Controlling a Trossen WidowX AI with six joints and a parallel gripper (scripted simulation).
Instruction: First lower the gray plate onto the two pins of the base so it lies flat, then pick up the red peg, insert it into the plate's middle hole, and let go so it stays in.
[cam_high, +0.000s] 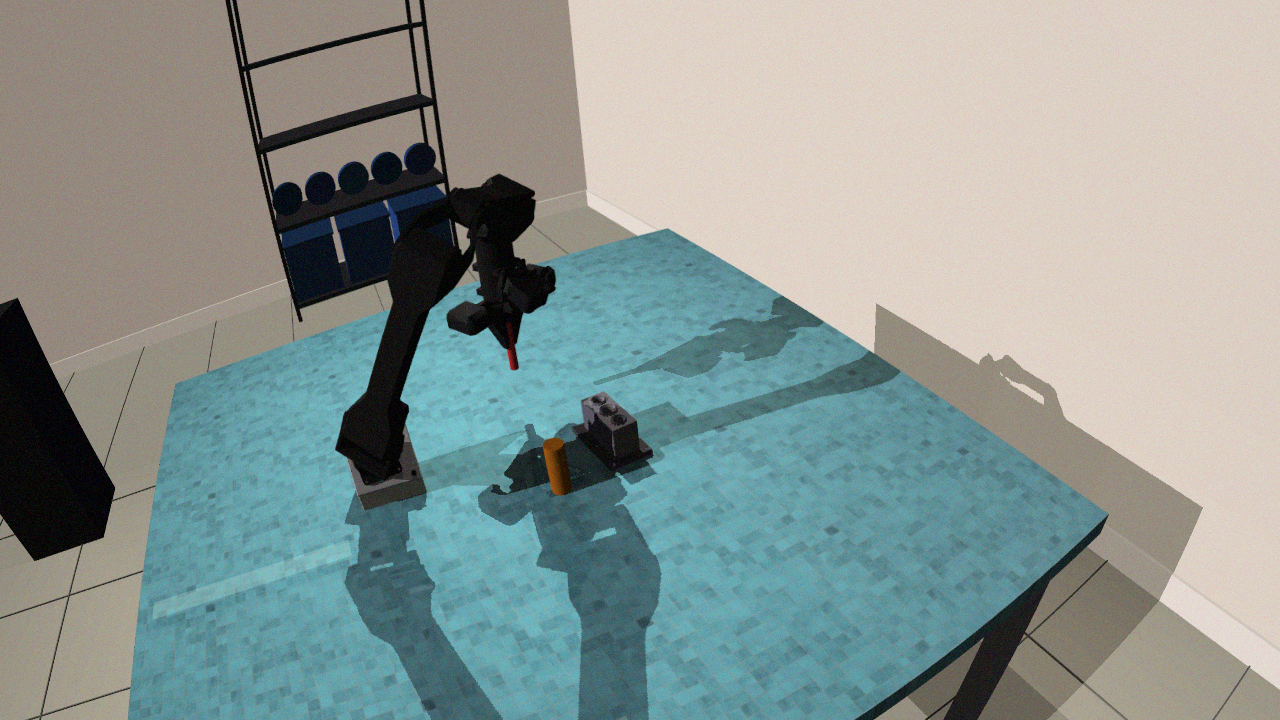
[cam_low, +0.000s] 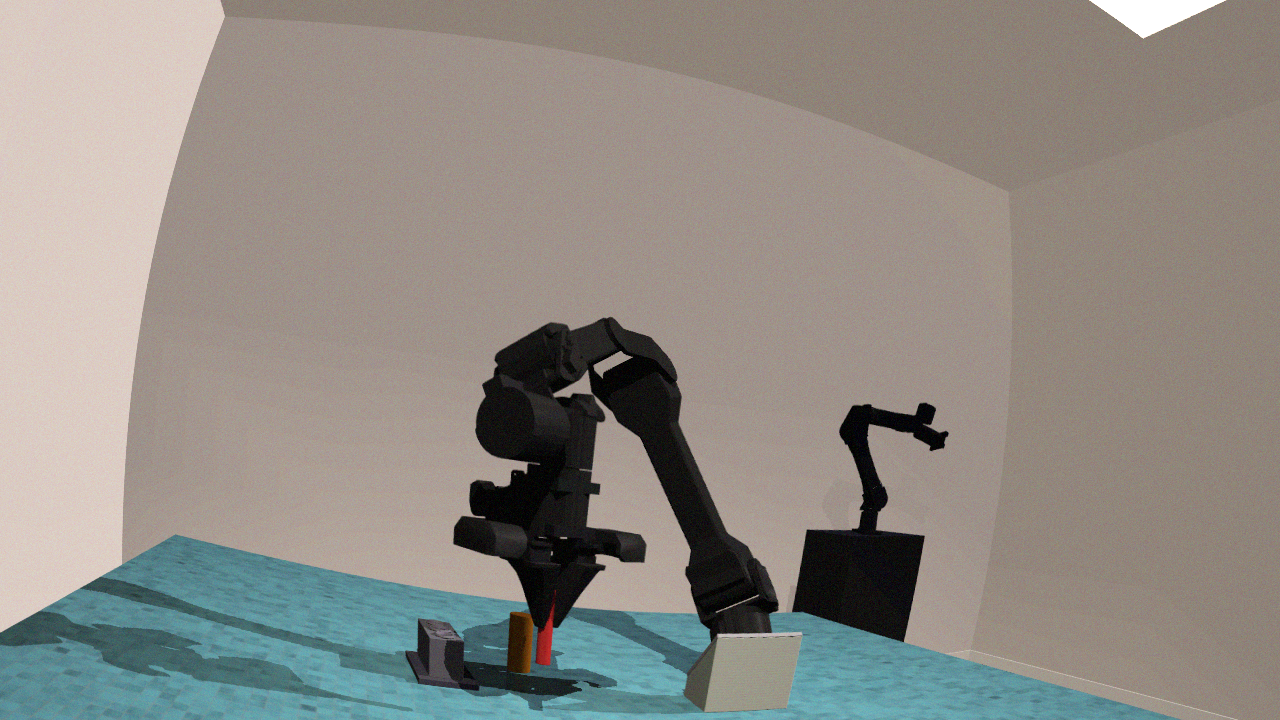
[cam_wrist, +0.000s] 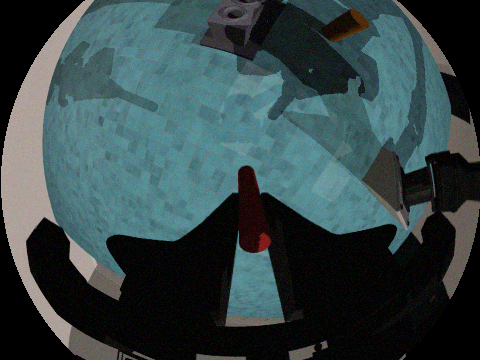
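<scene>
Now: gripper tip 17 cm to the left of the gray plate, 8 cm short of it and 7 cm above it. The rest, counted from my gripper tip: red peg right at my gripper tip; then orange cylinder 23 cm to the right, 7 cm below, 2 cm behind; then base 17 cm to the right, 11 cm below, 8 cm ahead.
</scene>
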